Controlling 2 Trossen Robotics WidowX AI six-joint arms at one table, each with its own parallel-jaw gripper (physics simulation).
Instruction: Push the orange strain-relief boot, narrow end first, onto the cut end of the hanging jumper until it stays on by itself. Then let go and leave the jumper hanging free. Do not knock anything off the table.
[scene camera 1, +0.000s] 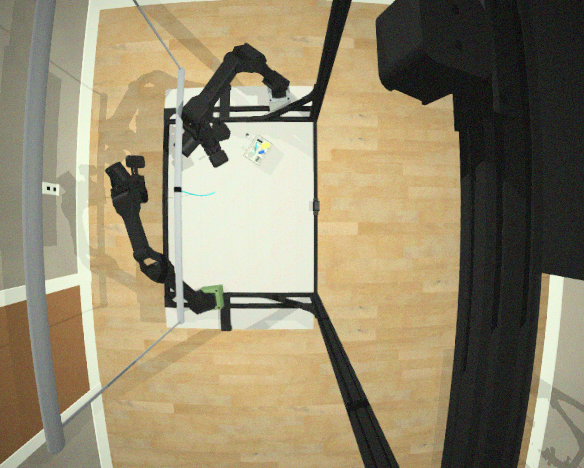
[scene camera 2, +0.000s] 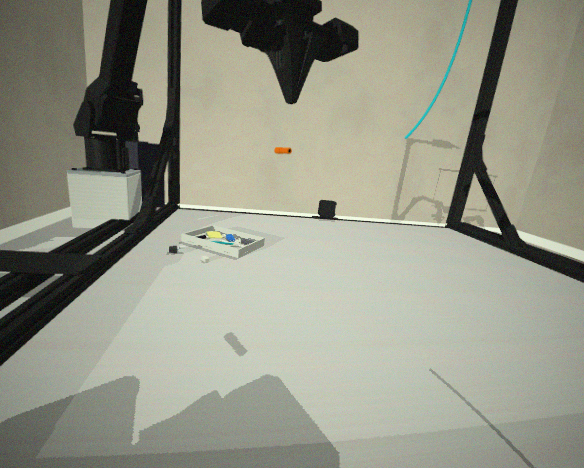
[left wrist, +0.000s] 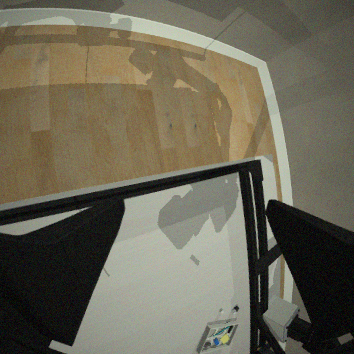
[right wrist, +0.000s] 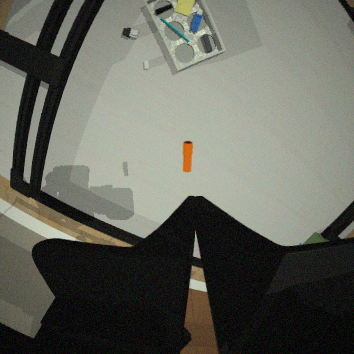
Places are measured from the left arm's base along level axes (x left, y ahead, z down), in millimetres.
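Pixels of known places: left gripper, between the fingertips: (scene camera 1: 141, 172) (left wrist: 196, 205); right gripper, between the fingertips: (scene camera 1: 214, 152) (scene camera 2: 291, 103) (right wrist: 194, 202); left arm's base, origin of its link: (scene camera 1: 209, 300); right arm's base, origin of its link: (scene camera 1: 278, 91) (scene camera 2: 107, 169) (left wrist: 291, 325).
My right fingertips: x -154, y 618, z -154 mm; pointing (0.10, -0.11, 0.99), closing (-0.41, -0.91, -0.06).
For each thing: its top centre in the pictures, then the offset to it from my right fingertips. "*": a spot on its surface instead.
- orange boot, centre of its top: (right wrist: 187, 158) (scene camera 2: 283, 147) dx -7, dy +3, dz +51 mm
- cyan jumper, a spot on its surface: (scene camera 2: 447, 75) (scene camera 1: 201, 195) * dx +49, dy -172, dz -52 mm
- tray, a spot on its surface: (scene camera 2: 251, 248) (right wrist: 198, 61) * dx -115, dy +17, dz +226 mm
- small black block, centre of its top: (scene camera 2: 177, 246) (right wrist: 129, 31) dx -114, dy +140, dz +223 mm
- small white piece, centre of its top: (scene camera 2: 205, 257) (right wrist: 146, 64) dx -75, dy +95, dz +227 mm
The orange boot (scene camera 2: 283, 150) (right wrist: 187, 157) is in mid-air, nearly level, high above the table and apart from both grippers. Its dark open end faces right in scene camera 2. My right gripper (scene camera 2: 291, 102) (right wrist: 194, 202) is shut and empty, with its tips above the boot in scene camera 2 and a gap between them. The cyan jumper (scene camera 1: 200, 194) (scene camera 2: 447, 75) hangs down, its bare cut end well to the right of the boot in scene camera 2. My left gripper (left wrist: 196, 205) is open and empty, beyond the table's edge. The boot's narrow end is hard to tell.
A tray (scene camera 2: 251, 248) (right wrist: 201, 60) holds yellow, blue, teal and black pieces. A small black block (scene camera 2: 173, 249) (right wrist: 130, 33) and a small white piece (scene camera 2: 204, 259) (right wrist: 146, 65) lie beside it. A grey bar (scene camera 1: 180, 240) carries the jumper. A black box (scene camera 2: 327, 208) stands at the far edge.
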